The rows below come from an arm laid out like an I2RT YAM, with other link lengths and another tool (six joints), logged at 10 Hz.
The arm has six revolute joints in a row. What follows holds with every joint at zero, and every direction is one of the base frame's. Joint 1 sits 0.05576 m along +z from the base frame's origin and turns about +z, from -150 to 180 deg. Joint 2 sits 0.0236 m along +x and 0.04 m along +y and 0.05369 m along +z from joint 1 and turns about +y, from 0 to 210 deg. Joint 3 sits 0.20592 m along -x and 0.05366 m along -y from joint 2 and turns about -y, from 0 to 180 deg. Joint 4 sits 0.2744 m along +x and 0.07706 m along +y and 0.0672 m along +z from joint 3 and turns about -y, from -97 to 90 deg. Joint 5 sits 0.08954 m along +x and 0.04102 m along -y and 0.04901 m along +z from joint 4 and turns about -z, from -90 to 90 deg. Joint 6 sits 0.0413 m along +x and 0.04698 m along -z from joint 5 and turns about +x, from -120 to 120 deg. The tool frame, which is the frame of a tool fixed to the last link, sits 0.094 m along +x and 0.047 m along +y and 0.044 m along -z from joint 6; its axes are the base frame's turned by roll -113.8, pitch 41.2 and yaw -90 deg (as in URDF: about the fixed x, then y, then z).
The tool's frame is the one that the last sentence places.
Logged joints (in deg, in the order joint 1, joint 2, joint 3, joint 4, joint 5, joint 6), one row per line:
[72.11 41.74 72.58 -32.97 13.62 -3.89]
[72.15 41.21 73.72 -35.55 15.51 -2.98]
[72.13 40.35 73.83 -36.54 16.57 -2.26]
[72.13 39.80 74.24 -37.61 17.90 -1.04]
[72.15 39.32 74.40 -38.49 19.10 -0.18]
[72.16 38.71 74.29 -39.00 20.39 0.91]
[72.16 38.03 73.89 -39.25 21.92 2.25]
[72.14 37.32 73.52 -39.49 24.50 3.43]
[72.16 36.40 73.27 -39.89 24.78 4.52]
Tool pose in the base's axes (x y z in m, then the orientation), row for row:
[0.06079 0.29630 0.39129 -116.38 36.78 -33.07]
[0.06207 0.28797 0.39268 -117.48 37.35 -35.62]
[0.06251 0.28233 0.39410 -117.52 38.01 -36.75]
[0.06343 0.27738 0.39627 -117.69 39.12 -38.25]
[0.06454 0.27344 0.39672 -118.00 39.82 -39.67]
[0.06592 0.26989 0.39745 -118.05 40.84 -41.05]
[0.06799 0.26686 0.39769 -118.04 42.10 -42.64]
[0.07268 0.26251 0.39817 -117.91 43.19 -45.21]
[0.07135 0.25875 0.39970 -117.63 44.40 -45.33]
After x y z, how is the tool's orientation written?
As angles about the fixed x, y, z axes (roll, pitch, yaw), in degrees.
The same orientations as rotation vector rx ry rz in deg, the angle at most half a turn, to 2 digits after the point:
[-98.18 52.62 15.51]
[-97.60 55.01 14.94]
[-96.70 56.22 14.85]
[-95.45 57.92 15.02]
[-94.56 59.35 14.93]
[-93.26 60.85 15.02]
[-91.61 62.56 15.16]
[-89.32 64.91 14.40]
[-88.27 65.41 15.29]

